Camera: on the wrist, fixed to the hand. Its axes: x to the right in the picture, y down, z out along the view.
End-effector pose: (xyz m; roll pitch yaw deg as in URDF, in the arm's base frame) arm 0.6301 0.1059 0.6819 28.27 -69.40 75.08
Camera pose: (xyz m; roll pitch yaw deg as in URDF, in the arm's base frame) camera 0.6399 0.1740 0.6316 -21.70 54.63 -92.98
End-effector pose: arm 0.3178 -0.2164 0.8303 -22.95 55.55 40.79
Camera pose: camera 0.3104 -0.3002 0.8169 35.42 -68.86 -157.74
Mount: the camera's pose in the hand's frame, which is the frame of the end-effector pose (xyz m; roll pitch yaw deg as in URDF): -0.0231 -0.0316 -0.0757 -3.99 -15.72 179.42
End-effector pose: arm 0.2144 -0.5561 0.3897 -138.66 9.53 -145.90
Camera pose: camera 0.2079 -0.5288 0.4702 135.18 2.73 24.21
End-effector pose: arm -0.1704 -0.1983 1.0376 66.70 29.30 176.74
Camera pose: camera -0.1247 -0.2580 0.9975 -80.07 -34.91 14.12
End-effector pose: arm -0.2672 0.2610 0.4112 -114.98 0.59 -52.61
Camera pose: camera -0.3248 0.2453 0.4720 110.18 6.51 113.32
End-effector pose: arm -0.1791 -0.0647 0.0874 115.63 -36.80 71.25
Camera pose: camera -0.2634 -0.0583 0.0770 -107.37 41.56 -89.35
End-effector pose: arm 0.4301 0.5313 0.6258 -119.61 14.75 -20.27
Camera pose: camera 0.4072 0.4862 0.6944 117.99 -6.17 146.31
